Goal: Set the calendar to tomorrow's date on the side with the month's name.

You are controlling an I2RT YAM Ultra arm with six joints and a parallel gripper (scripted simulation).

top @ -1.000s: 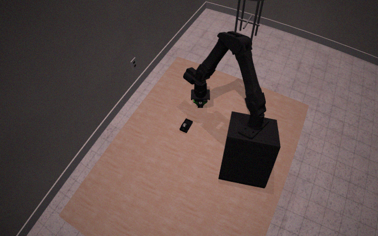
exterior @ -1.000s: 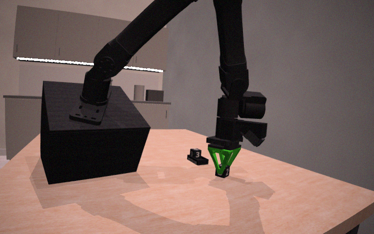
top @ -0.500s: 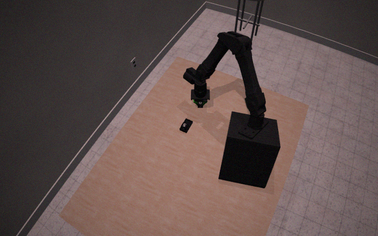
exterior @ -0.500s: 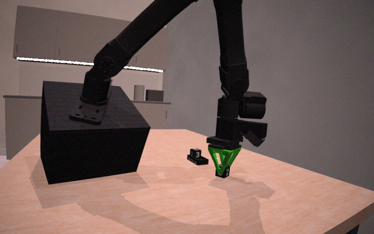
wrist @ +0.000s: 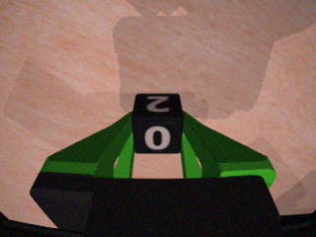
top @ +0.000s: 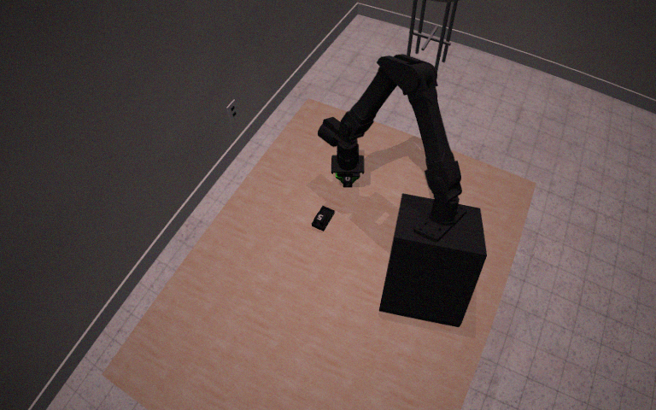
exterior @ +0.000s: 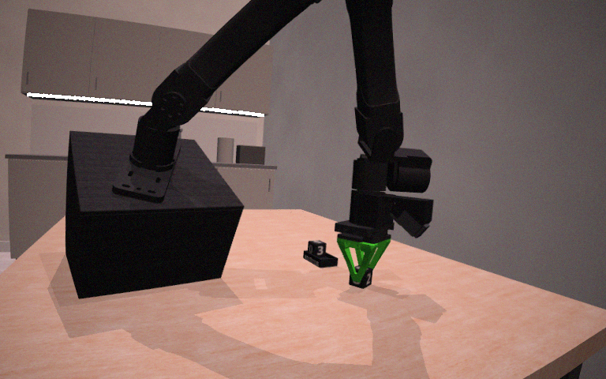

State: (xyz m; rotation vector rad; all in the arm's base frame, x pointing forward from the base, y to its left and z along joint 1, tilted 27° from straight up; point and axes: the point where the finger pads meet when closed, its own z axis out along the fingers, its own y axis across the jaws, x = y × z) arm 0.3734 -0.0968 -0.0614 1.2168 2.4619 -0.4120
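My hand is right at the black cube. The rest, counted from my hand: black tray: 16 cm to the left, 2 cm behind, 1 cm below.
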